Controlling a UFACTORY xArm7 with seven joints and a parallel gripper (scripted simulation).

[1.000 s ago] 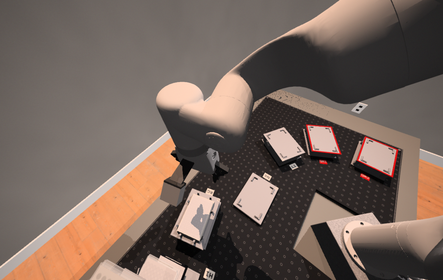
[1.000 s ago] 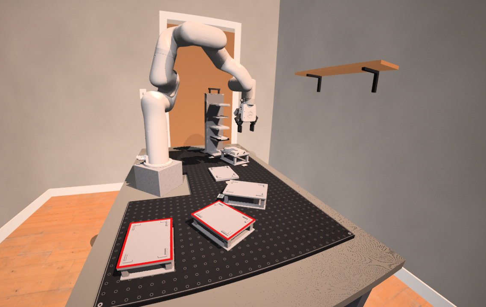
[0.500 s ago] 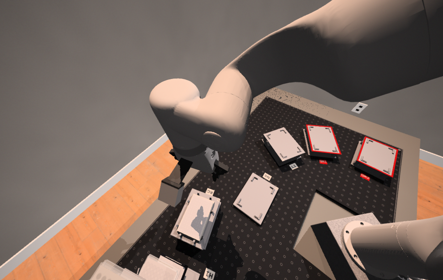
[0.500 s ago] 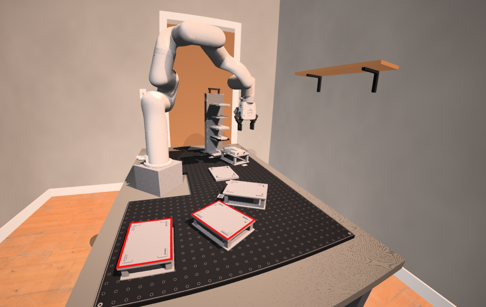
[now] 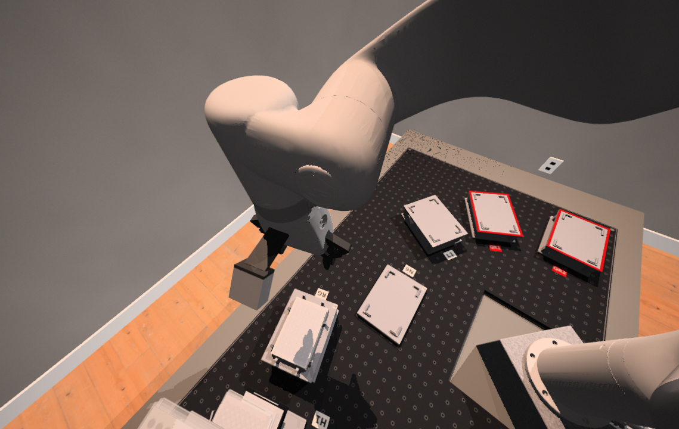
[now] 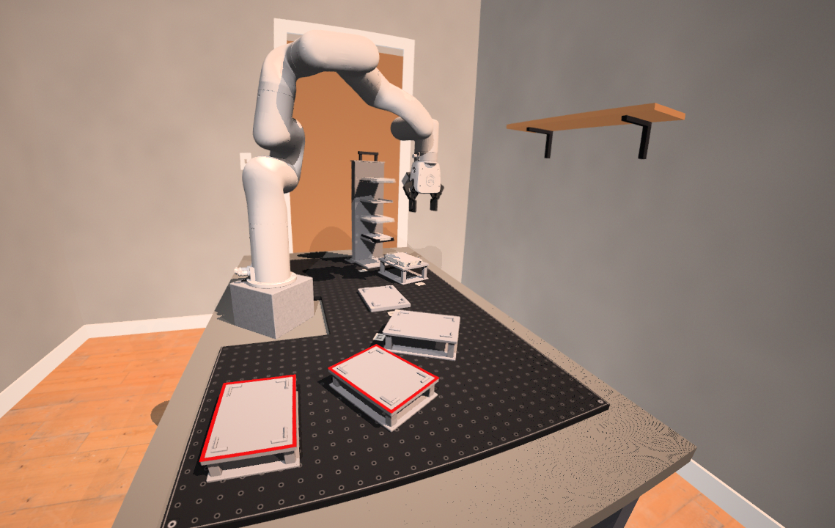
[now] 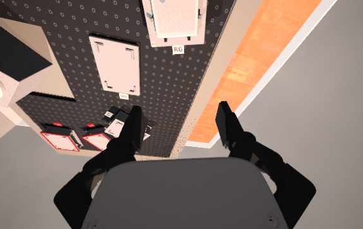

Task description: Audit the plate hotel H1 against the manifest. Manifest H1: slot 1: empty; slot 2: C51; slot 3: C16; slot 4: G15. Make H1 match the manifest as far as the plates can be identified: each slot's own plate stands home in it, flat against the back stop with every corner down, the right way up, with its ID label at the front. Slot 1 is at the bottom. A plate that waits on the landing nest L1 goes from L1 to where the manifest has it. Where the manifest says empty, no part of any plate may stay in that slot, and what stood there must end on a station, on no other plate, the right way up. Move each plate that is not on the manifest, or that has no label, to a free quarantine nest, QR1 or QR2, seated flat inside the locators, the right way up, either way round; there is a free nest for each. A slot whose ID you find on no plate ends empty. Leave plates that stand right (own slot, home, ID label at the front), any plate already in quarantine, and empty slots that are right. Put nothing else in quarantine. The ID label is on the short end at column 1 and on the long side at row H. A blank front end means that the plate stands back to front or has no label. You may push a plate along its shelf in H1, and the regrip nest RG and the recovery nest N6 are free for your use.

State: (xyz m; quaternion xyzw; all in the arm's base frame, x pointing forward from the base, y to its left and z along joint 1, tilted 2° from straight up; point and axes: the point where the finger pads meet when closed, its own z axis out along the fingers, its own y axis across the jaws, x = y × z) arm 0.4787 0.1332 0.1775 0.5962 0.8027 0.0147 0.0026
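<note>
Now: hand 30 mm past the white well plate, 100 mm to the right of it and 200 mm above it. Also, from my hand: regrip nest RG: 30 mm behind, 100 mm to the left, 210 mm below; clear plate labelled C51: 80 mm behind, 280 mm to the left, 70 mm below; RG label: 270 mm below.
</note>
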